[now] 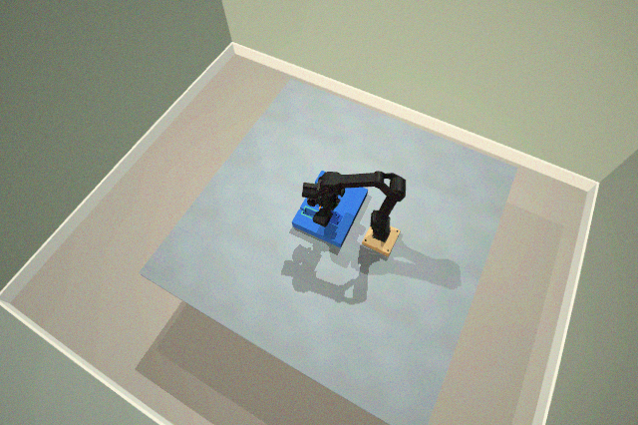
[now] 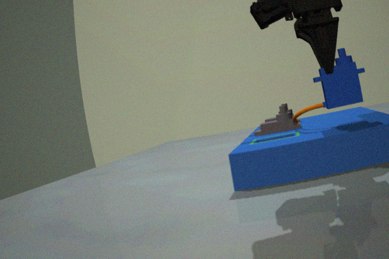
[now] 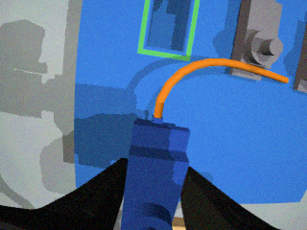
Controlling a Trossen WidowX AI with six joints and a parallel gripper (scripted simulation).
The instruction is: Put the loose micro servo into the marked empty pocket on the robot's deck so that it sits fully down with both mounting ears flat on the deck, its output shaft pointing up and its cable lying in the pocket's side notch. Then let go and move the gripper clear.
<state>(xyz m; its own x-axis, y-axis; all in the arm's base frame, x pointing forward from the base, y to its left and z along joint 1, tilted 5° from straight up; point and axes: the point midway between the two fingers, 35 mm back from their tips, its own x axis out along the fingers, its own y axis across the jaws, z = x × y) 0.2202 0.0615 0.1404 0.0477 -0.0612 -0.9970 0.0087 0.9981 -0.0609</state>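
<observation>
My gripper tip is now 10 cm above the blue deck, 7 cm to the left of it and 1 cm past it.
</observation>
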